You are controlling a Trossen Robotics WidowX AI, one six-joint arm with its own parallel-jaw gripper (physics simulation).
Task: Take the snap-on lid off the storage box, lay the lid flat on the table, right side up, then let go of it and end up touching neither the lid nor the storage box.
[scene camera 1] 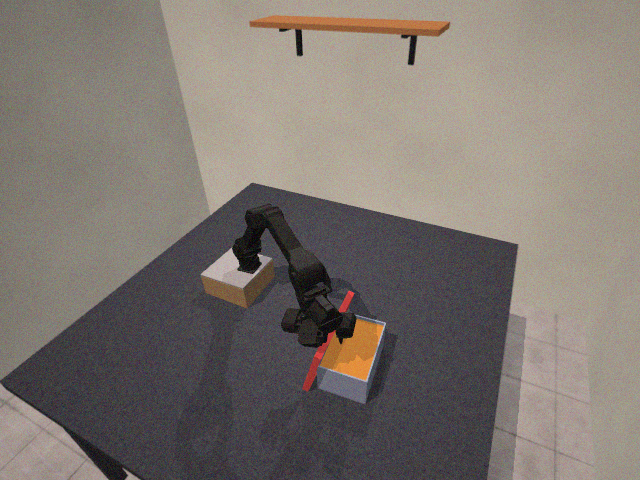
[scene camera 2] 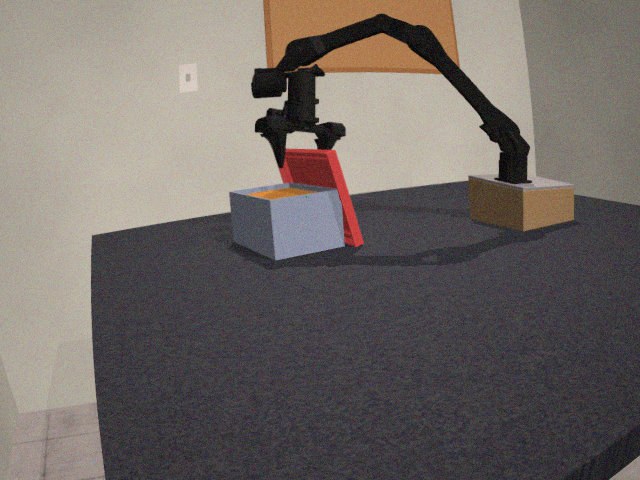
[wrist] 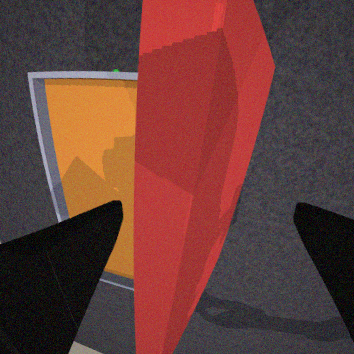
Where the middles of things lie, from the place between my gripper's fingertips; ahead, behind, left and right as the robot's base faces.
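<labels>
Hand position relative to the red lid (scene camera 2: 316,167): my hand is 50 mm above it, 40 mm to the right of it and 10 mm past it.
</labels>
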